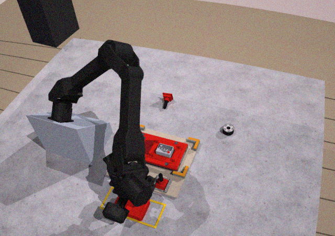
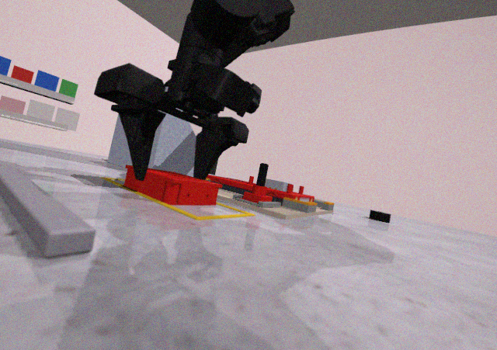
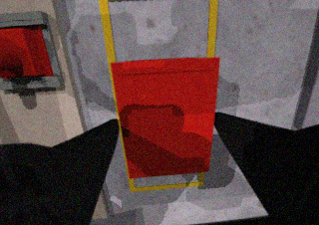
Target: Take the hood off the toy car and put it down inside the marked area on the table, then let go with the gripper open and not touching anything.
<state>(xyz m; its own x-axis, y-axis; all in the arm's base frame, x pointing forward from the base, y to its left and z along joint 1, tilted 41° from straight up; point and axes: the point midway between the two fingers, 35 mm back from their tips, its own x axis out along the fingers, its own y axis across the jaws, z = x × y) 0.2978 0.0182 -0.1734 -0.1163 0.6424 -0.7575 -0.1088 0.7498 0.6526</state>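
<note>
The red hood is right at my gripper tip. The rest, counted from my gripper tip: grey bar 13 cm to the right, 7 cm ahead, 1 cm below; black wheel 40 cm to the left, 16 cm ahead.
</note>
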